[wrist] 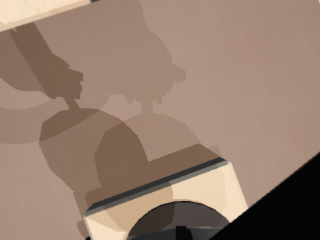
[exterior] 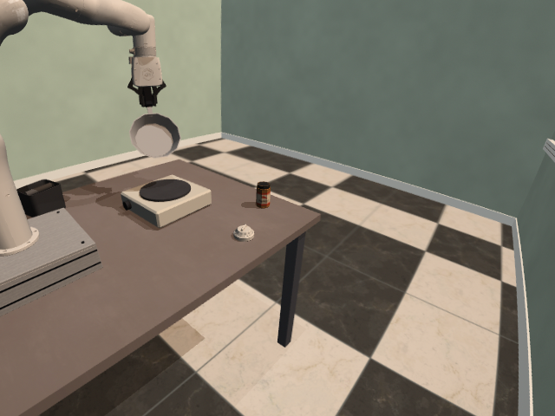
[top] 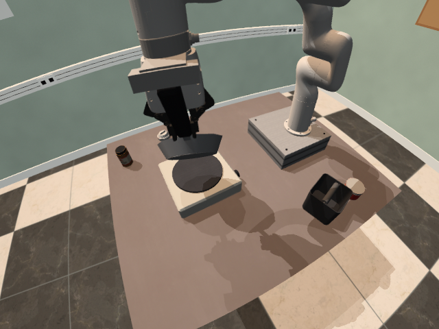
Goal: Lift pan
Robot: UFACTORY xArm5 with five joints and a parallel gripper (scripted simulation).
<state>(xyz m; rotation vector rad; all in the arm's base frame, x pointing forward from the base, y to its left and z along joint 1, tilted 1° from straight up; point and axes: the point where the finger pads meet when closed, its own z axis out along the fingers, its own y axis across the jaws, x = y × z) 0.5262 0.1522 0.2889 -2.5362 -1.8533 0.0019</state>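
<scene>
The pan lies 70 mm below my hand, 30 mm to the right of it and 10 mm behind it. Round my hand: cream hot plate (340 mm below, 130 mm to the right, 60 mm behind); then white round thing (470 mm to the right, 360 mm below, 20 mm ahead).
</scene>
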